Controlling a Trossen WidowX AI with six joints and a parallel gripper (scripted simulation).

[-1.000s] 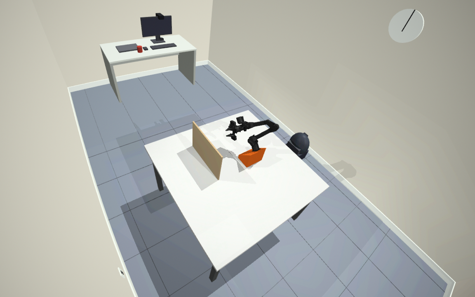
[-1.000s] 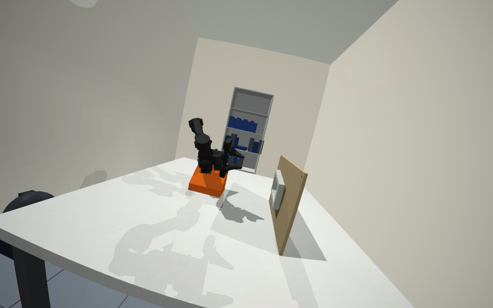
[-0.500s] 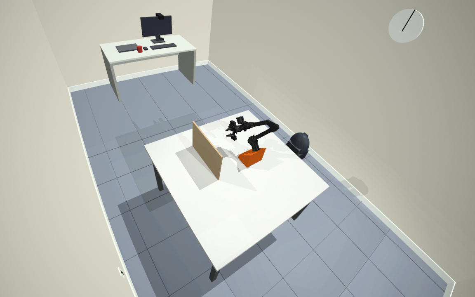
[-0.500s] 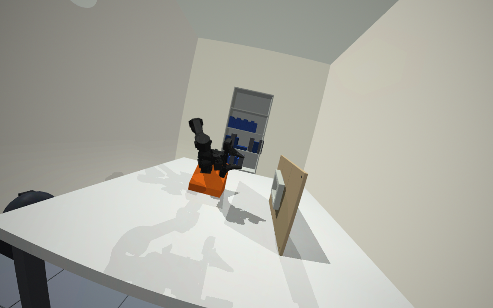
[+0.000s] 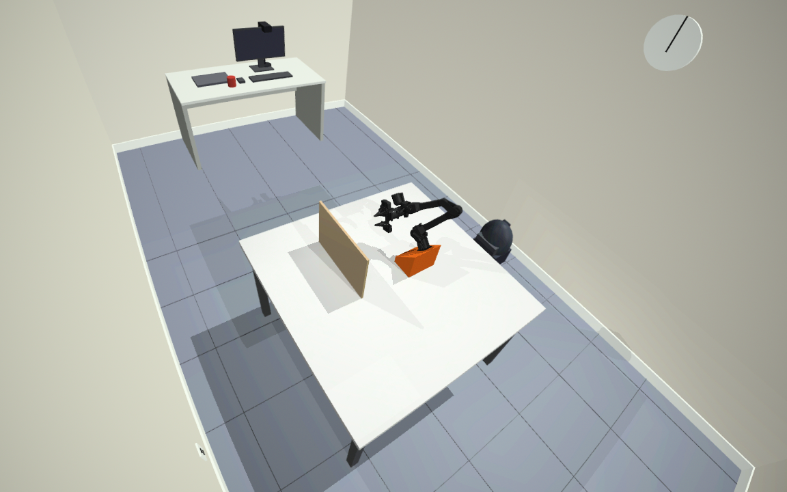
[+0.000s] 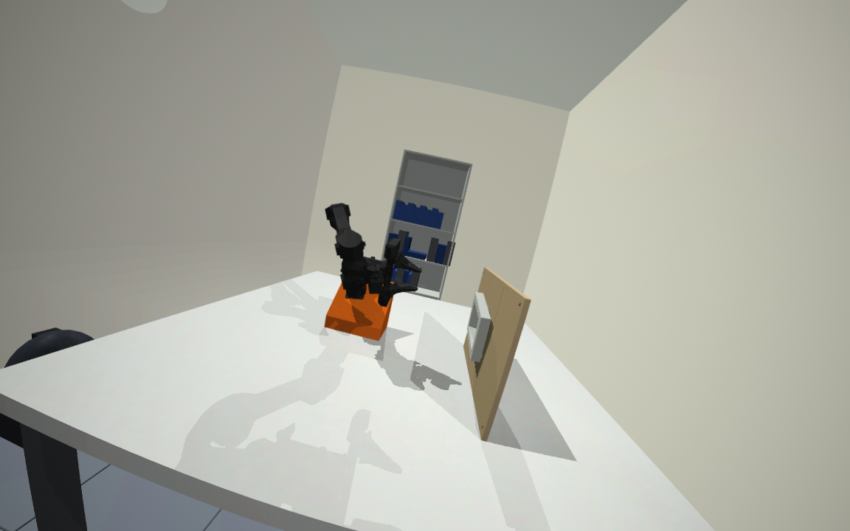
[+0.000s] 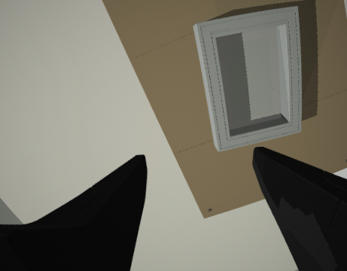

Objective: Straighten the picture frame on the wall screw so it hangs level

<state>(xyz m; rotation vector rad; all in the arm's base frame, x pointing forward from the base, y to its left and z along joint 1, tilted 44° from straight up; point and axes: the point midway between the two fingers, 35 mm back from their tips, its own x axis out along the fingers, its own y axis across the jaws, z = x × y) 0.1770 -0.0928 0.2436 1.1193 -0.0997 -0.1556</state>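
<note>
My gripper tip is now 20 cm short of the pale grey picture frame and 9 cm above it. Round my gripper tip: wall panel (21 cm ahead, 1 cm to the right, 10 cm below).
</note>
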